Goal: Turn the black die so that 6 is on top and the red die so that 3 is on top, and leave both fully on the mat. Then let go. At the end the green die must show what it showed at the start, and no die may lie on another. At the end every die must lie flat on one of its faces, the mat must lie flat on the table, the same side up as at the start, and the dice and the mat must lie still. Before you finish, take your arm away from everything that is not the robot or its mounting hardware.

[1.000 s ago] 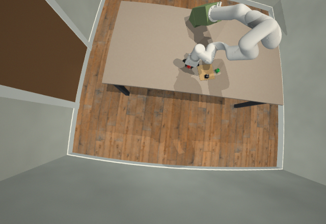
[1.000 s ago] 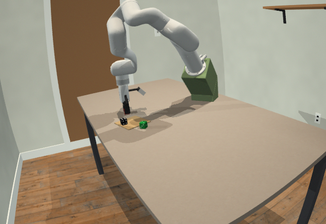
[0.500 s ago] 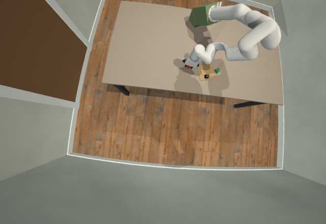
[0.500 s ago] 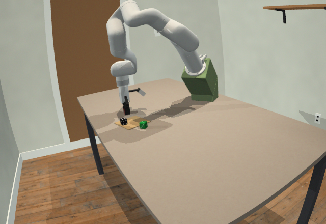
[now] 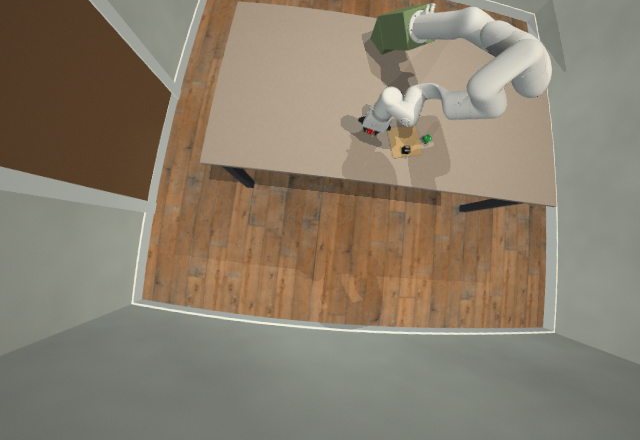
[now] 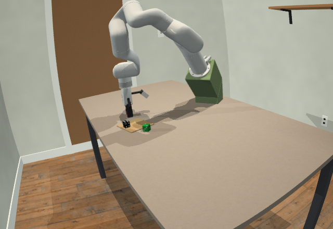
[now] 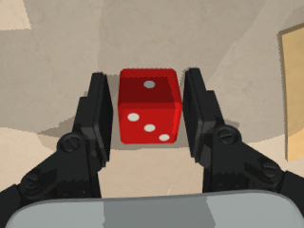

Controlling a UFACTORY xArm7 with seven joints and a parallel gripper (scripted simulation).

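Now: the red die 10 mm below my hand. Also, from my hand: tan mat: 160 mm to the left, 20 mm below, 10 mm ahead; then black die: 170 mm to the left, 60 mm ahead; then green die: 260 mm to the left, 20 mm behind, 10 mm below.
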